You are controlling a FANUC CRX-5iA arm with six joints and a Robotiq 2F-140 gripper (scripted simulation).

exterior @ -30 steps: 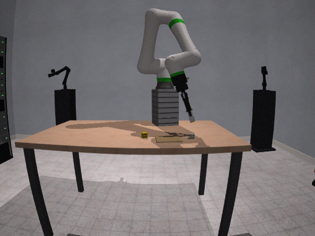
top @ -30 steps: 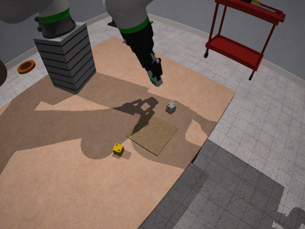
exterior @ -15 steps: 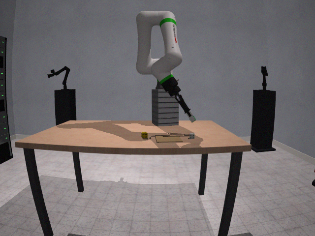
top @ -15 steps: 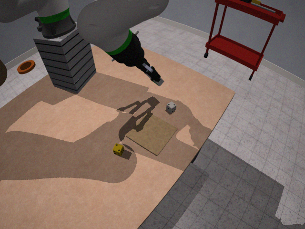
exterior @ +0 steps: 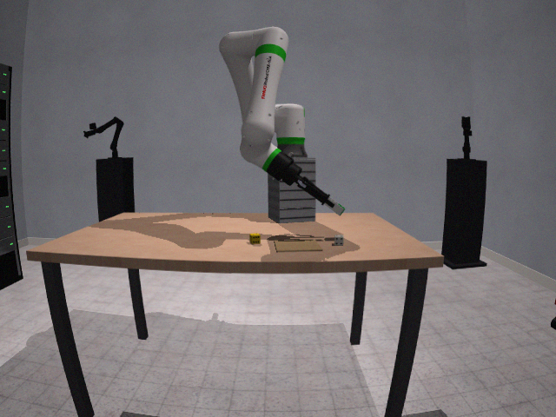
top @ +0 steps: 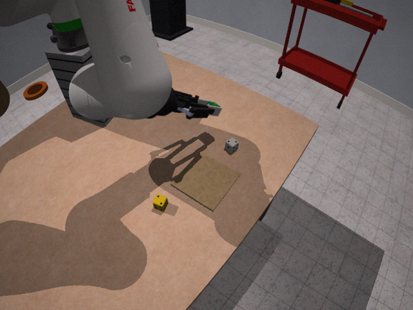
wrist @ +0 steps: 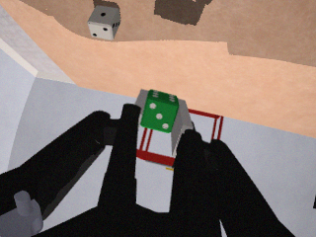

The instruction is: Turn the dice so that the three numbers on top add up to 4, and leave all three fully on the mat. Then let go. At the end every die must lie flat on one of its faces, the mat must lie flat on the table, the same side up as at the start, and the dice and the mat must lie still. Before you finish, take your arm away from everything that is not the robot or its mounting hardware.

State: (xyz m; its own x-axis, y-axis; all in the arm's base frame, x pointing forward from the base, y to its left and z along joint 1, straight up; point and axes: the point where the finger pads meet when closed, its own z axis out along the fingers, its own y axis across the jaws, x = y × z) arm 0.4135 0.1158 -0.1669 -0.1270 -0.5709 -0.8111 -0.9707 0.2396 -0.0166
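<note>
Right now the white die is 9 cm ahead of my hand and 10 cm below it. The rest, counted from my hand: green die (2 cm to the left, 1 cm below); yellow die (5 cm ahead, 27 cm to the right, 10 cm below); tan mat (10 cm ahead, 14 cm to the right, 11 cm below).
</note>
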